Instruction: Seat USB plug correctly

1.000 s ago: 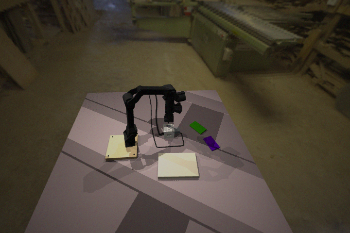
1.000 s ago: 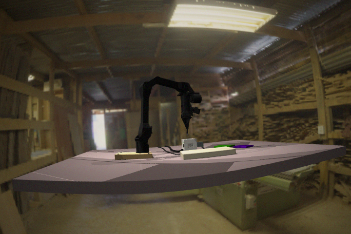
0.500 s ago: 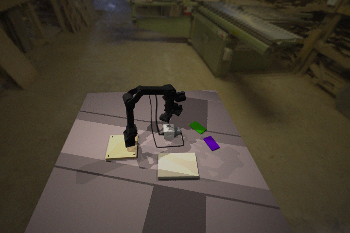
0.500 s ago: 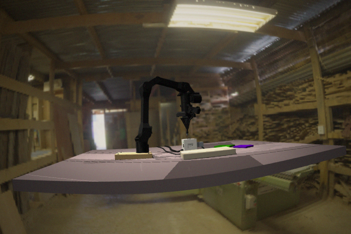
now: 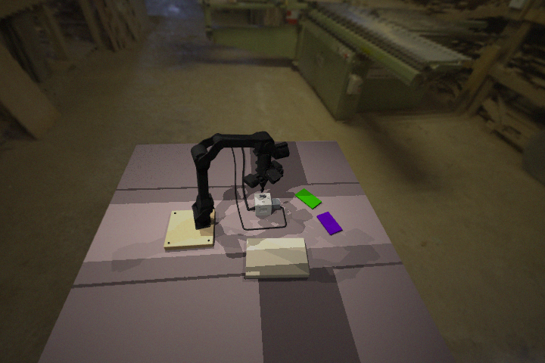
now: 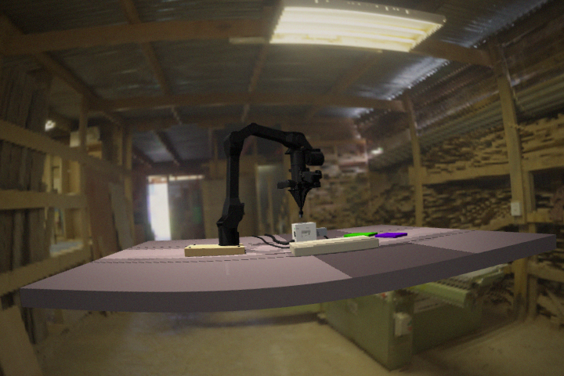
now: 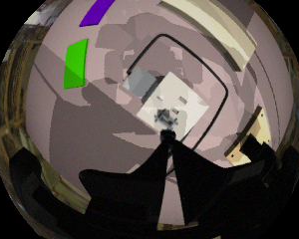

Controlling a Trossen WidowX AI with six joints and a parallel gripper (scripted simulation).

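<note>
Now: the USB plug 20 mm below my gripper tip. Also, from my gripper tip: pale flat slab 290 mm to the right, 120 mm below, 20 mm behind; purple block 280 mm ahead, 190 mm to the right, 130 mm below; green block 250 mm ahead, 130 mm below, 20 mm to the right.
</note>
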